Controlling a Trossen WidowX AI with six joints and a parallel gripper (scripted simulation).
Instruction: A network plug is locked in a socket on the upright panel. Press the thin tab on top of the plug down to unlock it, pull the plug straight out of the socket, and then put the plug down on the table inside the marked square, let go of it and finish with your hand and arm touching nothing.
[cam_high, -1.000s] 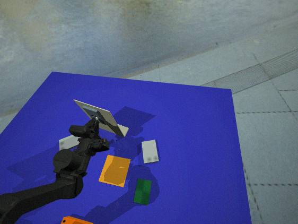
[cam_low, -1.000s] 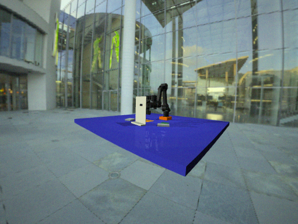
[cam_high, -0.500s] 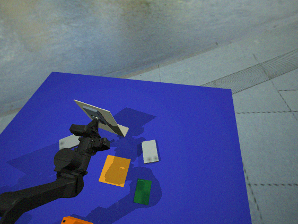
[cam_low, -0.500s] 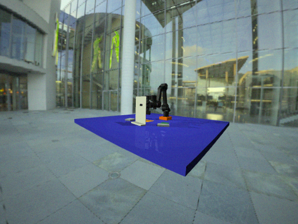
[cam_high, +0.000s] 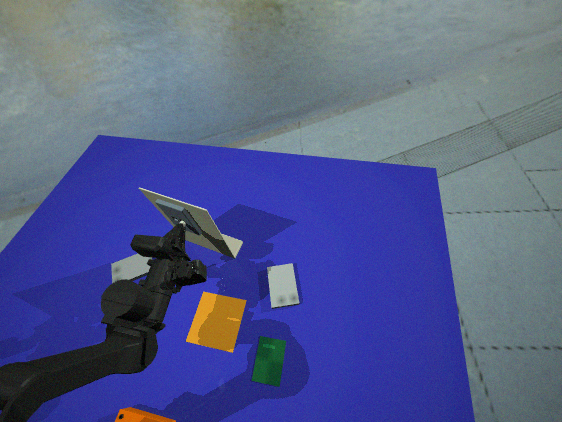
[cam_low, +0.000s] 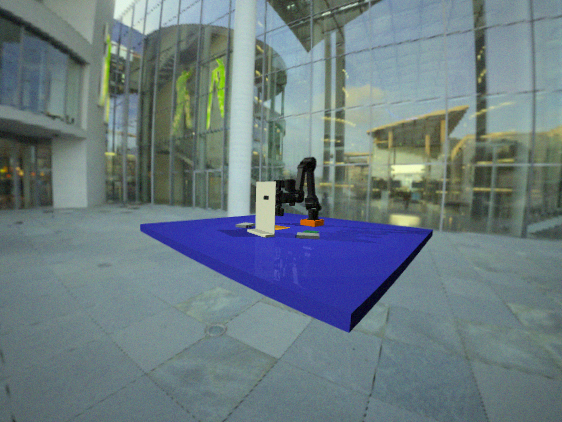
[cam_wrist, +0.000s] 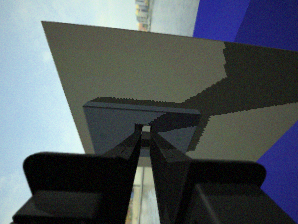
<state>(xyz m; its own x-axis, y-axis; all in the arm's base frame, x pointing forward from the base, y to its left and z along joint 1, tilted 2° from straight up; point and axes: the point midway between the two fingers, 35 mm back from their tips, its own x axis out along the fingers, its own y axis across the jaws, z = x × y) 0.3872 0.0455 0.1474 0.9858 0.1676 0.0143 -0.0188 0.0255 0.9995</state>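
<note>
My gripper tip is 15 cm past the orange marked square, 10 cm to the left of it and 18 cm above it. Also, from my gripper tip: network plug: 1 cm ahead; then beige upright panel: 3 cm ahead, 6 cm below.
</note>
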